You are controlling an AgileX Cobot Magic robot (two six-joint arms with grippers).
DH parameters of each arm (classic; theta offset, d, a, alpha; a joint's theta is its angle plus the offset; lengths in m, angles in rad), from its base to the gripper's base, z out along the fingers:
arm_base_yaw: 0 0.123 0 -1.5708
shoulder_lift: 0.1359 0 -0.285 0
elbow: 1.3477 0 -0.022 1.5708
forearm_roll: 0 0.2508 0 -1.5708
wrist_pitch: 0 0 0.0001 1.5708
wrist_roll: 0 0.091 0 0
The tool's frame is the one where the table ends.
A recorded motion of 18 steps. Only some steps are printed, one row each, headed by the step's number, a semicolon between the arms.
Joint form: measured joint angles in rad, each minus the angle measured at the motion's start. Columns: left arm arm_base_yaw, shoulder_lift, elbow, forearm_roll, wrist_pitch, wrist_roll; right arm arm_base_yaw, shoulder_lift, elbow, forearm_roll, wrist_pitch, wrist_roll.
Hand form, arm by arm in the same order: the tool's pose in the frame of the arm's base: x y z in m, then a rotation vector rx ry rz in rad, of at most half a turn. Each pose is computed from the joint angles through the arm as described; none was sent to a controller.
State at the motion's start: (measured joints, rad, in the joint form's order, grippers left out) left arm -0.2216 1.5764 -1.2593 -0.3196 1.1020 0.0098; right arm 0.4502 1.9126 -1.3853 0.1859 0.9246 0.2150
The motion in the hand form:
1: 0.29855 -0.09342 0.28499 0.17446 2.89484 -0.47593; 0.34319 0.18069 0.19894 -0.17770 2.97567 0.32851
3: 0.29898 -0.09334 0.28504 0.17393 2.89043 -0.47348; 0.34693 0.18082 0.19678 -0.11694 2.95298 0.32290
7: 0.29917 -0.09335 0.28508 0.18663 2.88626 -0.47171; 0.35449 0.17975 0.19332 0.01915 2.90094 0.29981
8: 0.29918 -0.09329 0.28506 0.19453 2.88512 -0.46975; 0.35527 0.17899 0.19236 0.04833 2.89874 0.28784
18: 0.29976 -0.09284 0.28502 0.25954 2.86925 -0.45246; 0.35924 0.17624 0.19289 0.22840 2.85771 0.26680
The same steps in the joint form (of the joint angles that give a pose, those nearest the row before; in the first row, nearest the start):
1: 0.0000 0.0000 0.0000 0.0000 0.0000 0.0000; 0.0000 0.0062 0.0000 0.0000 -0.0088 0.0179
3: 0.0000 0.0000 0.0000 0.0016 -0.0046 0.0000; 0.0000 0.0130 0.0000 -0.0167 -0.0428 0.0638
7: 0.0000 0.0000 0.0000 0.0016 -0.0068 0.0093; 0.0000 0.0244 0.0000 -0.0713 -0.1085 0.1820
8: 0.0000 0.0000 0.0000 0.0023 -0.0068 0.0145; 0.0000 0.0267 0.0000 -0.0866 -0.1115 0.2109
18: 0.0000 0.0000 0.0000 0.0087 -0.0125 0.0589; 0.0000 0.0267 0.0000 -0.1491 -0.1404 0.3729

